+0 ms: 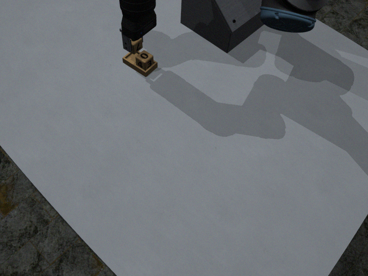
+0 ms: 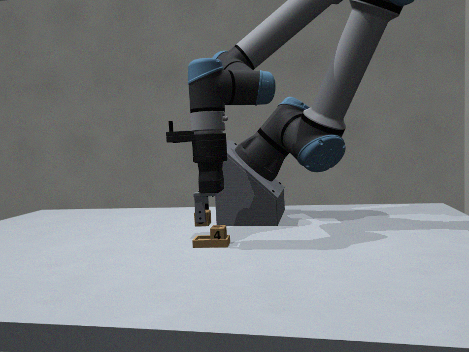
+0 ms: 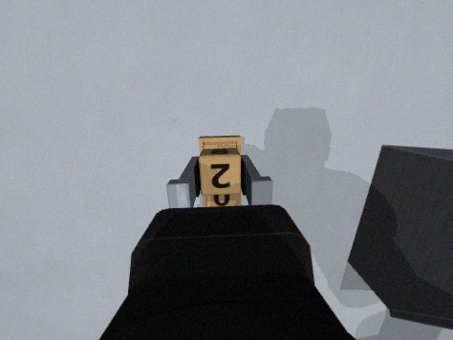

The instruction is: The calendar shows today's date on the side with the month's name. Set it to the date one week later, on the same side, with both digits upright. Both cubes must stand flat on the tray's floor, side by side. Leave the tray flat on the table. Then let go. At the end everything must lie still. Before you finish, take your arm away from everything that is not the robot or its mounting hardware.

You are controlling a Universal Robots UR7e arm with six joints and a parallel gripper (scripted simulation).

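My gripper is now 2 cm to the right of the wooden tray and 6 cm above it.
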